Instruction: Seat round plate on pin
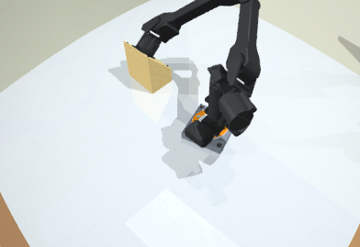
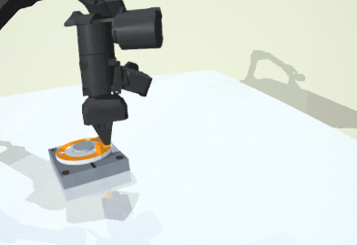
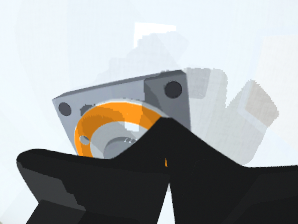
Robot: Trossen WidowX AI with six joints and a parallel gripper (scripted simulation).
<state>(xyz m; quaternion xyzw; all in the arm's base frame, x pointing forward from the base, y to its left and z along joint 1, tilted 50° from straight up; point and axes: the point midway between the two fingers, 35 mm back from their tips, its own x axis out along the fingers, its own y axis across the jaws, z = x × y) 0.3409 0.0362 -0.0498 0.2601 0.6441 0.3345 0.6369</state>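
Now: the round plate 30 mm behind my gripper tip, 10 mm to the left of it and 10 mm below it.
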